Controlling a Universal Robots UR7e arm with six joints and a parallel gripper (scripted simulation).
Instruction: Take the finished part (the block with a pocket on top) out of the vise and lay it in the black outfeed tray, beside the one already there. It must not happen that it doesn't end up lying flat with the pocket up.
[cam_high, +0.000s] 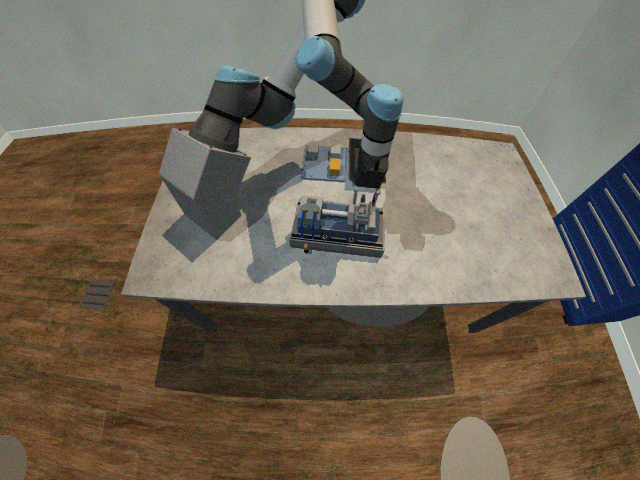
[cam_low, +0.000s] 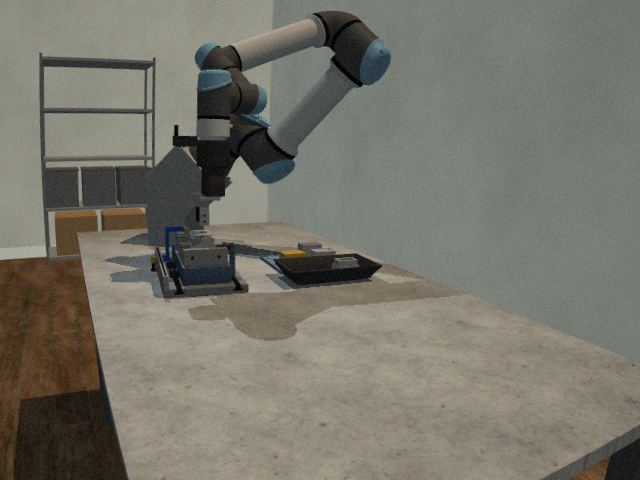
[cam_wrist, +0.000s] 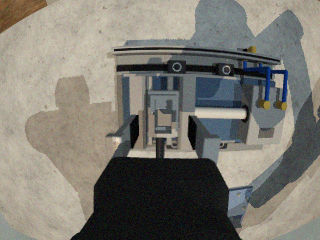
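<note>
Now: hand 13 cm above the vise and 7 cm past it. The rest, counted from my hand: yellow block (26 cm to the left, 14 cm below, 11 cm behind); blue fixture plate (30 cm to the left, 16 cm below, 15 cm behind).
</note>
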